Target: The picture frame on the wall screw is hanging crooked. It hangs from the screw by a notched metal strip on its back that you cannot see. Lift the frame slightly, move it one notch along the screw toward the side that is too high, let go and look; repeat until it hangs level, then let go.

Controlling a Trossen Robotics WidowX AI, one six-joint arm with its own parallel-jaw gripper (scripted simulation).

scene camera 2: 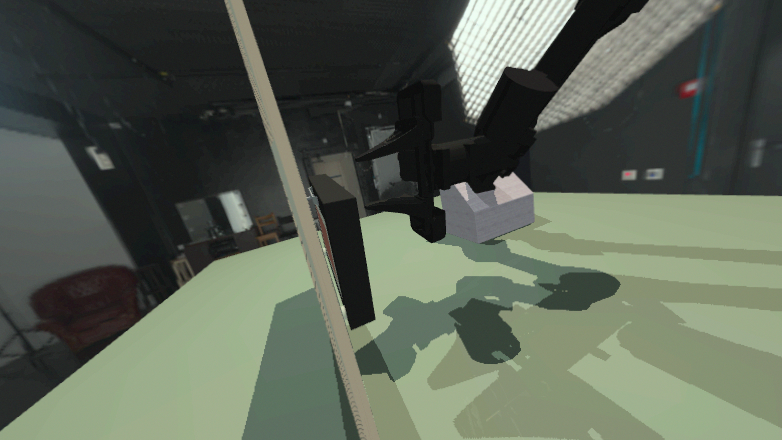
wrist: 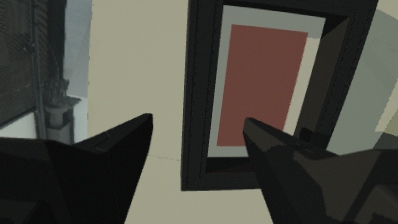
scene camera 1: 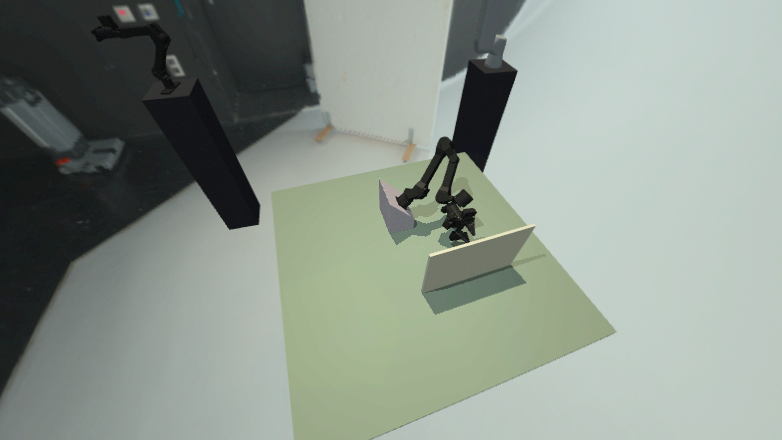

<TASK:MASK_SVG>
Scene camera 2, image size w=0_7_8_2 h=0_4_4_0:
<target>my gripper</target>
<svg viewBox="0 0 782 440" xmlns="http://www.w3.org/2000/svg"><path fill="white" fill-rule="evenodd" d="M419 80L398 92L397 107L399 120L395 122L395 131L382 143L357 156L355 161L373 160L398 152L400 177L403 181L418 182L418 194L415 196L403 194L396 198L374 201L365 204L364 207L367 210L408 214L412 230L430 243L442 240L446 235L445 210L434 206L434 190L451 189L451 185L462 182L476 182L476 177L482 167L482 155L477 143L470 139L432 144L434 122L442 121L441 85L434 79Z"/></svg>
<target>picture frame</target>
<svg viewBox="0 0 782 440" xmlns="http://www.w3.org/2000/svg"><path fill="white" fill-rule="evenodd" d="M308 176L310 183L309 192L316 208L325 246L323 248L324 255L328 257L343 306L341 306L344 320L348 319L350 328L353 330L376 320L357 200L355 196L326 174Z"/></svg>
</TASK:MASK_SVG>
